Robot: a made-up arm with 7 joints.
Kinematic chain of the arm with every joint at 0, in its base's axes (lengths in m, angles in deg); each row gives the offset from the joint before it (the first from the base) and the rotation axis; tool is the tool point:
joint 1: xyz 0 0 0.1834 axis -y
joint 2: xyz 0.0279 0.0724 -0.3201 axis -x
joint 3: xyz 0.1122 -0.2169 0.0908 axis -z
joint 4: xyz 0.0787 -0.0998 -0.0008 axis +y
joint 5: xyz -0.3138 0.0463 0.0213 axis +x
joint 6: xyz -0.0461 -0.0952 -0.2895 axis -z
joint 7: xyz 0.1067 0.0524 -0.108 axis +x
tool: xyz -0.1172 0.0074 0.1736
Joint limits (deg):
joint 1: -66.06..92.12
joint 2: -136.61..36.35
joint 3: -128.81..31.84
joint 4: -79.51..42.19
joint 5: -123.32..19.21
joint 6: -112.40..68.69
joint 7: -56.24..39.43
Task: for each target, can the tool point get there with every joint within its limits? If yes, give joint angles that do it. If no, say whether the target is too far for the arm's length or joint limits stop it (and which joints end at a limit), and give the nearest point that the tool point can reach.
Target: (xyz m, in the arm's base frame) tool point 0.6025 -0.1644 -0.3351
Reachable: yes | joints 40.31 -46.54 -61.71 -3.74 -24.45 8.45 -24.99
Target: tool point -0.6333 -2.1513 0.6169
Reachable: no: too far | nearest point -0.3545 -0.7543 0.1172 | short by 1.510 m
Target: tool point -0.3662 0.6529 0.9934
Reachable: no: joint limits stop it (at a limit: joint 2, joint 3, joint 4, joint 6, joint 7) | nearest point -0.2423 0.3244 0.7193 | short by 0.445 m
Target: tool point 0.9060 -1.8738 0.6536
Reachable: no: too far | nearest point 0.5661 -0.7517 0.4432 | short by 1.191 m
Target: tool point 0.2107 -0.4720 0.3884
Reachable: yes | joints 77.01 20.85 -65.33 3.70 -23.51 -98.82 25.83
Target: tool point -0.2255 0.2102 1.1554
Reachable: no: joint limits stop it (at a limit: joint 2, joint 3, joint 6, joint 7) | nearest point -0.1590 0.1159 0.8689 | short by 0.309 m
